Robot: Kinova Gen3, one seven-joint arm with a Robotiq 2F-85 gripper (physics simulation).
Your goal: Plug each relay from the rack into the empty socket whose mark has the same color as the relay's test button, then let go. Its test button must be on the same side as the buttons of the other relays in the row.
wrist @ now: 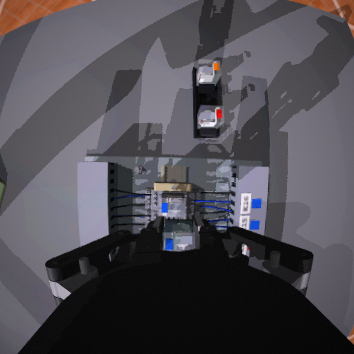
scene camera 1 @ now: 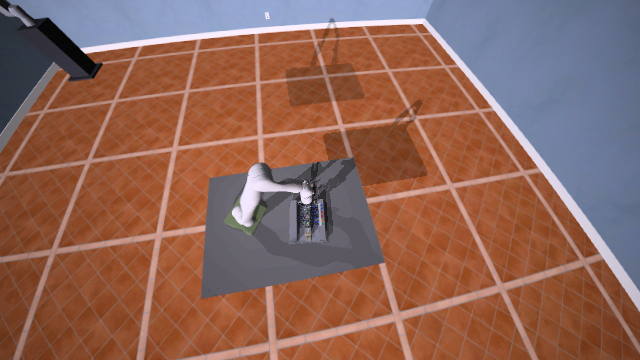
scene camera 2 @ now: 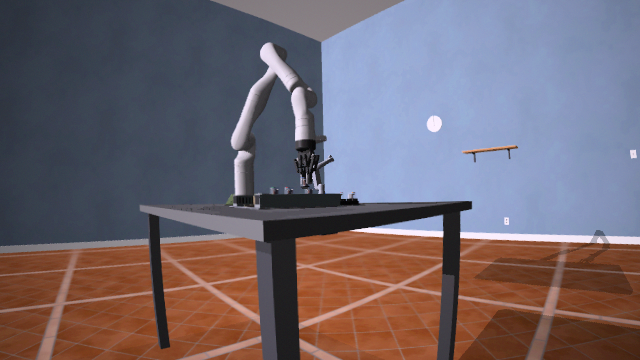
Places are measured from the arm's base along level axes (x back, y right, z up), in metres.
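Pixels of known places: gripper, between the fingertips: (wrist: 177,224) (scene camera 1: 308,206) (scene camera 2: 306,184).
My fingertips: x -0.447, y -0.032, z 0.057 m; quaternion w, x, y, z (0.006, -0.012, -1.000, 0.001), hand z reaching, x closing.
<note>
Behind a point stands the place of what it marks.
My gripper (wrist: 177,224) {y -0.032, x -0.447, z 0.057 m} (scene camera 2: 305,180) {y -0.032, x -0.447, z 0.057 m} is shut on a clear relay (wrist: 183,241) {y -0.026, x -0.451, z 0.083 m} with a blue test button on its left in the wrist view. In scene camera 2 it is upright, low over the panel; whether its pins touch a socket is hidden. Another blue-button relay (wrist: 176,206) {y -0.048, x -0.447, z 0.046 m} sits in the row beside it, beyond the fingers, its button also on the left. Blue marks (wrist: 256,203) {y -0.039, x -0.548, z 0.021 m} (wrist: 254,225) {y -0.010, x -0.546, z 0.021 m} show on the right duct, the upper one beside label K16. A black rack (wrist: 207,96) {y -0.193, x -0.502, z -0.019 m} holds an orange-button relay (wrist: 208,74) {y -0.206, x -0.496, z 0.022 m} and a red-button relay (wrist: 209,118) {y -0.145, x -0.492, z 0.025 m}, their buttons on the right.
Grey ducts (wrist: 93,195) {y -0.060, x -0.344, z 0.021 m} (wrist: 260,182) {y -0.065, x -0.555, z 0.021 m} run along both sides of the row, with wires between. A tan end block (wrist: 173,186) {y -0.067, x -0.445, z 0.018 m} stands at the row's far end. The panel and rack lie on the grey table (scene camera 1: 345,245) {y 0.269, x -0.678, z -0.022 m}. The arm's green base plate (scene camera 1: 255,227) {y 0.057, x -0.047, z -0.016 m} is left of the panel.
</note>
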